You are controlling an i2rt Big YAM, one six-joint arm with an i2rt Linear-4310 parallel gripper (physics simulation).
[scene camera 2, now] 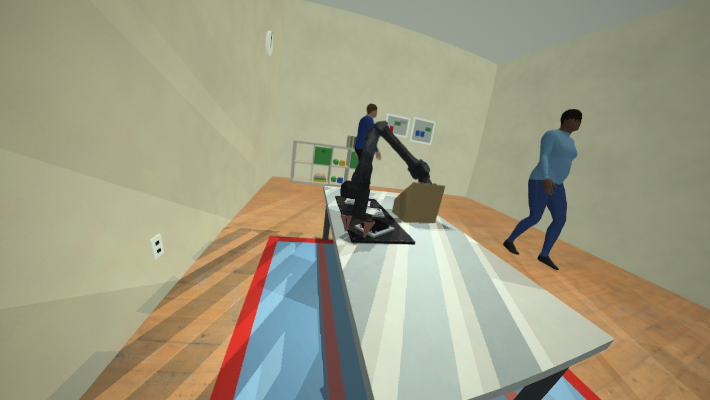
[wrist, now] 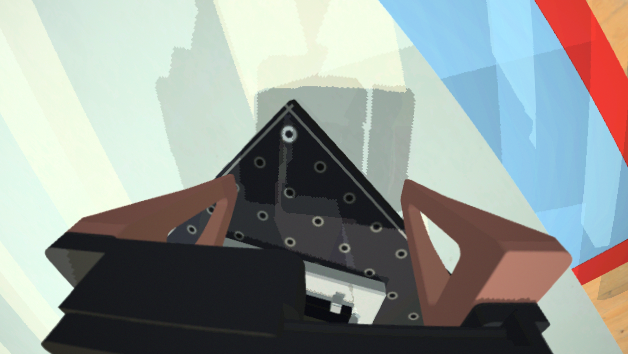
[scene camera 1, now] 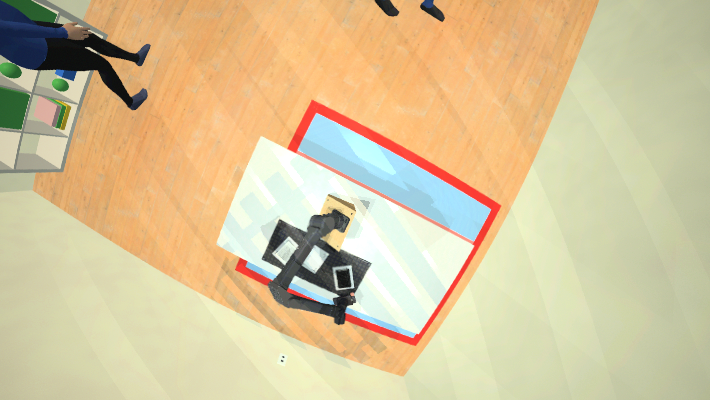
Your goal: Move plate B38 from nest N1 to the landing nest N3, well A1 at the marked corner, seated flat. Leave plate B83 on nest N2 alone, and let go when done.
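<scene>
My gripper (scene camera 1: 349, 297) (scene camera 2: 357, 231) (wrist: 317, 186) is open, its brown fingers wide apart with nothing between them, at the end nest of the black pegboard (scene camera 1: 358, 263) (scene camera 2: 400, 238) (wrist: 300, 150). That nest (scene camera 1: 343, 268) (wrist: 370, 295) is a white frame with a dark inside; in the wrist view the gripper body hides much of it. A pale plate (scene camera 1: 316, 260) sits in the middle nest, partly beside the arm's shadow and link. Another pale plate (scene camera 1: 286, 250) sits in the far-end nest. The plate labels, nest labels and A1 marks are too small to read.
The arm's tan wedge-shaped base (scene camera 1: 342, 204) (scene camera 2: 425, 202) stands beside the board on the pale table (scene camera 1: 425, 280) (scene camera 2: 480, 310). The arm arches over the middle of the board. A person (scene camera 2: 557, 155) and a second person (scene camera 2: 366, 132) are in the room.
</scene>
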